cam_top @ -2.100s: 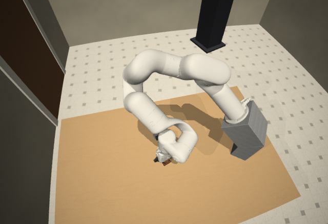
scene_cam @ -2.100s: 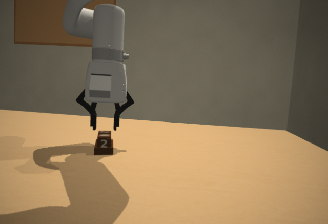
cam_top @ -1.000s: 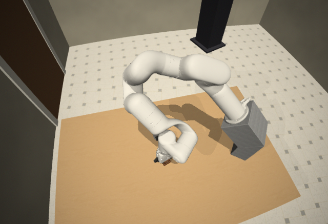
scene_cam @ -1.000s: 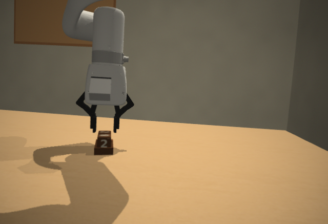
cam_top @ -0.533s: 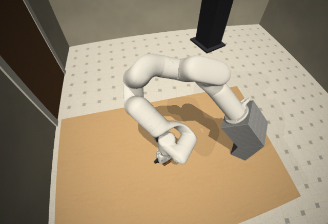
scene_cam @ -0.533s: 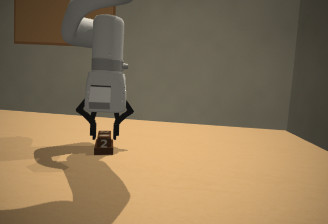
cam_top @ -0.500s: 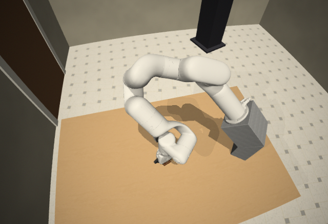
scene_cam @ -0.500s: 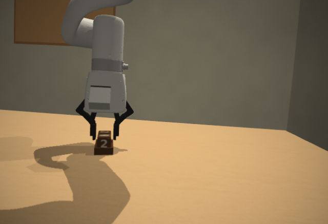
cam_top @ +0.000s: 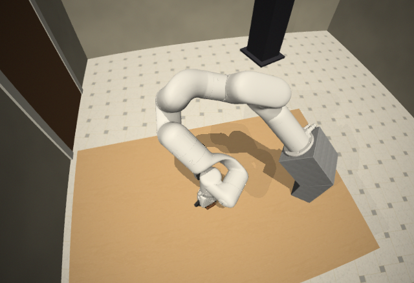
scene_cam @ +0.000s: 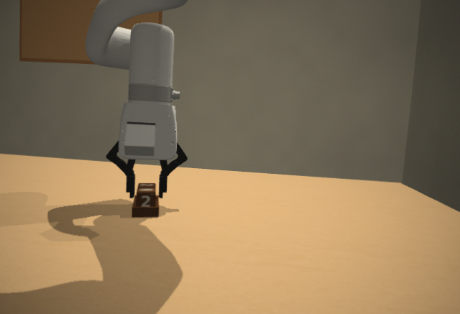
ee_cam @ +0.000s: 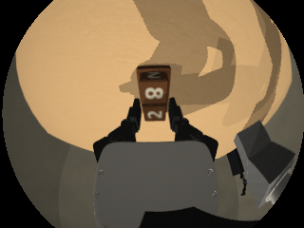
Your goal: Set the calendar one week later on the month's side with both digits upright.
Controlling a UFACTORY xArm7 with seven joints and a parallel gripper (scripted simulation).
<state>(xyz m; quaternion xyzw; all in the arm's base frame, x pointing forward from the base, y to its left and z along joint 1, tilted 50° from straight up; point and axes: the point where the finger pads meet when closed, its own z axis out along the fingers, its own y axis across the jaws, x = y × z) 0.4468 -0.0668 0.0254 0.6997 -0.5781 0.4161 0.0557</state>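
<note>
The brown tray lies 20 mm to the right of my hand and 30 mm below it.
</note>
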